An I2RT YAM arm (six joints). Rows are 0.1 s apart.
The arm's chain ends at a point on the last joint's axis. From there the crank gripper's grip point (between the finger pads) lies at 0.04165 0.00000 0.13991 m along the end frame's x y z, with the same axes.
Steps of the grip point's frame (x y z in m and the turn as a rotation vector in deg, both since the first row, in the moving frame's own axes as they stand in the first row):
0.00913 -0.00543 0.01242 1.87 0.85 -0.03
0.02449 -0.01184 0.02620 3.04 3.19 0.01
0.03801 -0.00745 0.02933 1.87 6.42 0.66
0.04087 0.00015 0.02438 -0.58 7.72 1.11
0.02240 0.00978 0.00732 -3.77 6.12 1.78
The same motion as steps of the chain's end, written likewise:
0.00706 -0.00085 0.01313 1.87 0.85 -0.03
0.01677 -0.00449 0.02893 3.04 3.19 0.01
0.02261 -0.00354 0.03493 1.87 6.42 0.66
0.02248 -0.00222 0.03125 -0.58 7.72 1.11
0.00790 -0.00078 0.01290 -3.77 6.12 1.78

